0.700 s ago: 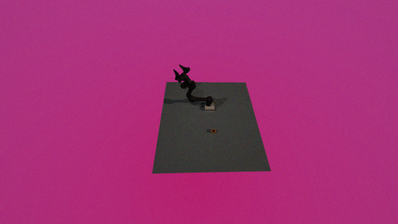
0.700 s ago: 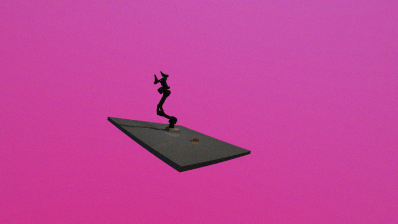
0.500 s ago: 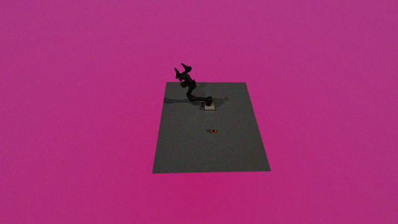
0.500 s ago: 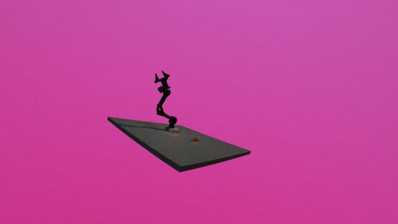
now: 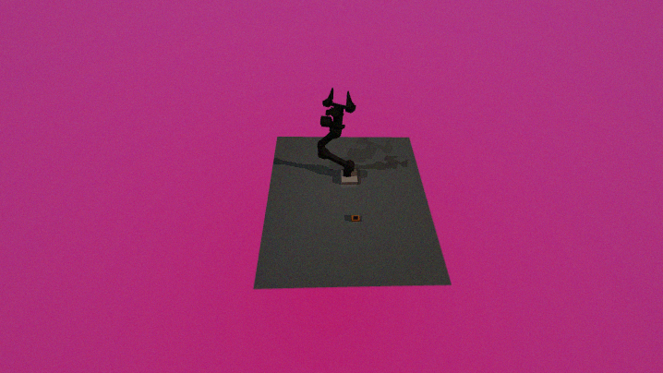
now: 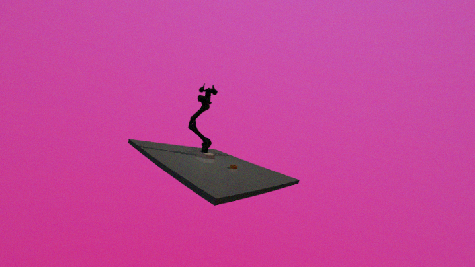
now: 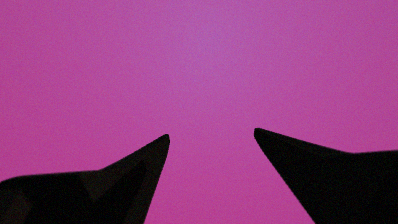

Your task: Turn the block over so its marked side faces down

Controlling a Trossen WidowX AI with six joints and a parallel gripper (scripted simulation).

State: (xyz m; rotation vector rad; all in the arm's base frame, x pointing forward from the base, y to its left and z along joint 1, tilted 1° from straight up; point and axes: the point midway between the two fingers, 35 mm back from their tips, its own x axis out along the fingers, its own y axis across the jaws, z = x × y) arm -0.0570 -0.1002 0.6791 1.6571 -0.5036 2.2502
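My gripper tip is now 730 mm above the orange block, 470 mm short of it and 160 mm to the right of it.
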